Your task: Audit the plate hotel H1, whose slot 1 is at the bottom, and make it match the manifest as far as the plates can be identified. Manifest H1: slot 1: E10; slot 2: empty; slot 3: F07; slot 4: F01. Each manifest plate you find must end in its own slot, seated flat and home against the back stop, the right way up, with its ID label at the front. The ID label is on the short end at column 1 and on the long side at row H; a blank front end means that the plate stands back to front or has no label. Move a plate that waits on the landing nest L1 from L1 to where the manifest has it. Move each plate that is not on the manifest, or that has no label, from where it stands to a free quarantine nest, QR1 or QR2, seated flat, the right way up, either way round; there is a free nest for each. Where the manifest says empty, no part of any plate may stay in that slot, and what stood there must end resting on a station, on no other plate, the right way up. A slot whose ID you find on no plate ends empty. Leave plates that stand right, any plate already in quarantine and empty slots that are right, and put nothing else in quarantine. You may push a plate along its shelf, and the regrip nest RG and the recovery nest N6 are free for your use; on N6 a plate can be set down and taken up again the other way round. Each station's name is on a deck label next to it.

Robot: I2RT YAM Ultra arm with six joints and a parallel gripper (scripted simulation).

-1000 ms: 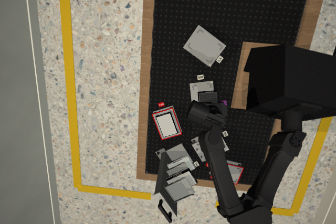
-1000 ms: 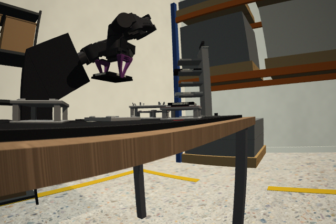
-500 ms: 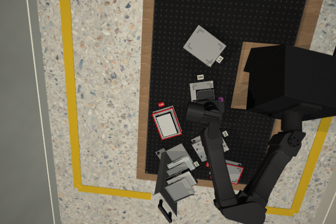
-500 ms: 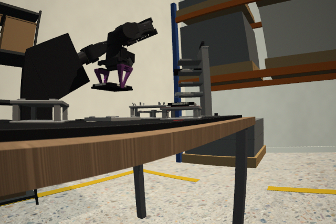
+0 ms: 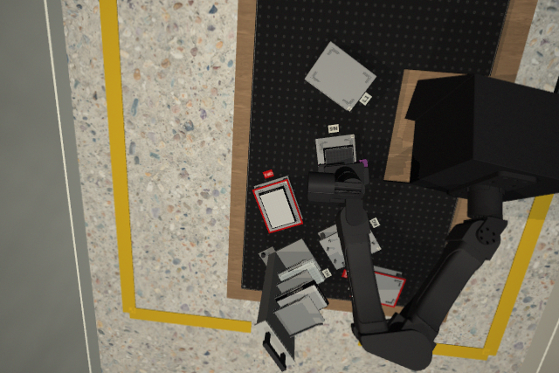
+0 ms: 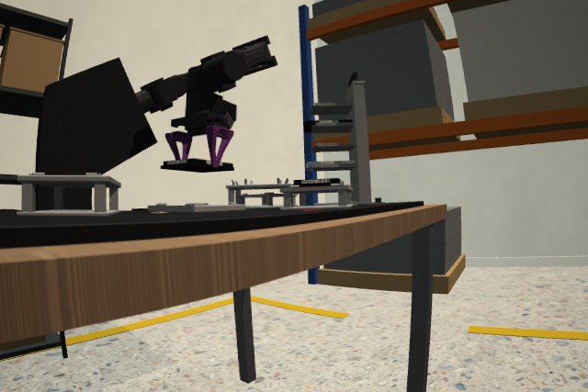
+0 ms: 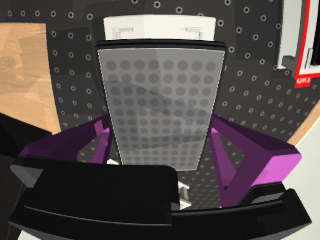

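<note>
Now: hand 8 cm above the recovery nest N6. Round my hand: landing nest L1: 5 cm ahead, 25 cm to the right, 4 cm below; then regrip nest RG: 10 cm behind, 26 cm to the left, 3 cm below; then quarantine nest QR1: 16 cm ahead, 18 cm to the left, 5 cm below.
</note>
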